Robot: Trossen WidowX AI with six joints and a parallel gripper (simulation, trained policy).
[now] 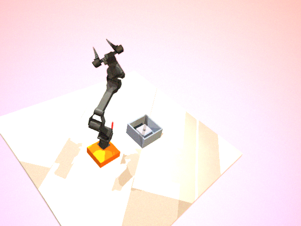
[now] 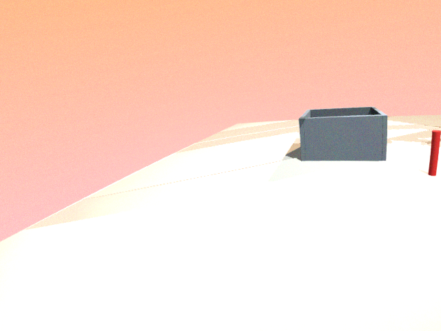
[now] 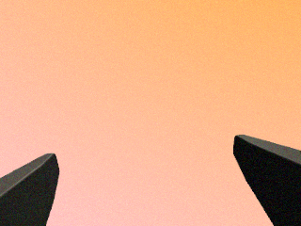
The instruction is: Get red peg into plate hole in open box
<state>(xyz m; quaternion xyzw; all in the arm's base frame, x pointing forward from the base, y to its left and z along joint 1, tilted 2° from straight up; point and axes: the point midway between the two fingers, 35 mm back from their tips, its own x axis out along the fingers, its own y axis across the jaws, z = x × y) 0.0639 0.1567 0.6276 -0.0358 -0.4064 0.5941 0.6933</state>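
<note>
Now: gripper tip 90 mm short of the red peg, 70 mm to the left of it and 660 mm above it. From my gripper tip the other things lie so: pale plate: 240 mm ahead, 260 mm to the right, 650 mm below; grey box: 240 mm ahead, 260 mm to the right, 670 mm below.
</note>
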